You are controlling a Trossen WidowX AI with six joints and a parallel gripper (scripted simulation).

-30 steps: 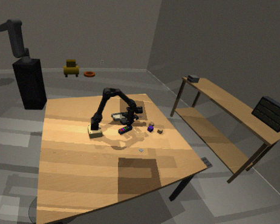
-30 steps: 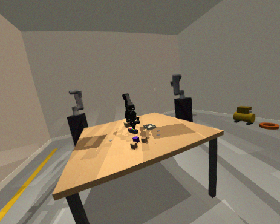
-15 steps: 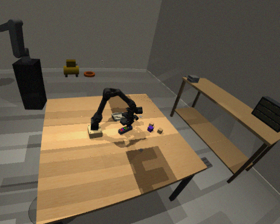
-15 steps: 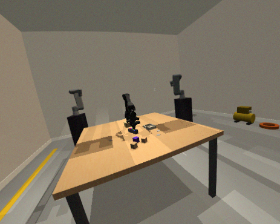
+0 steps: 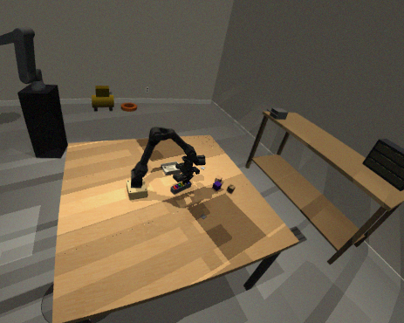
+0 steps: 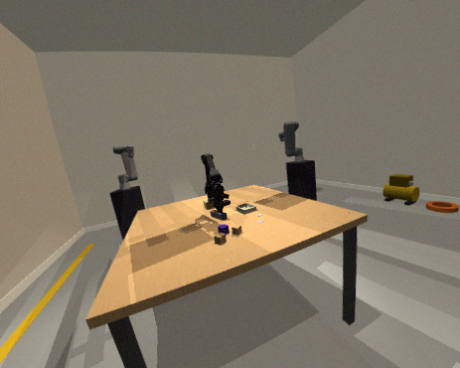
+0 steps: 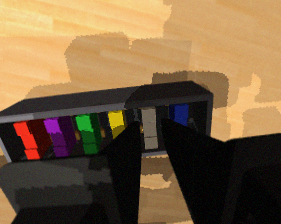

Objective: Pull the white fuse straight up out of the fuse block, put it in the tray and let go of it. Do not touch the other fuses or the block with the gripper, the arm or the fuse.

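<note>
My gripper tip is 10 mm above the white fuse. Round my gripper tip: tray 190 mm to the left, 70 mm behind, 30 mm below.
</note>
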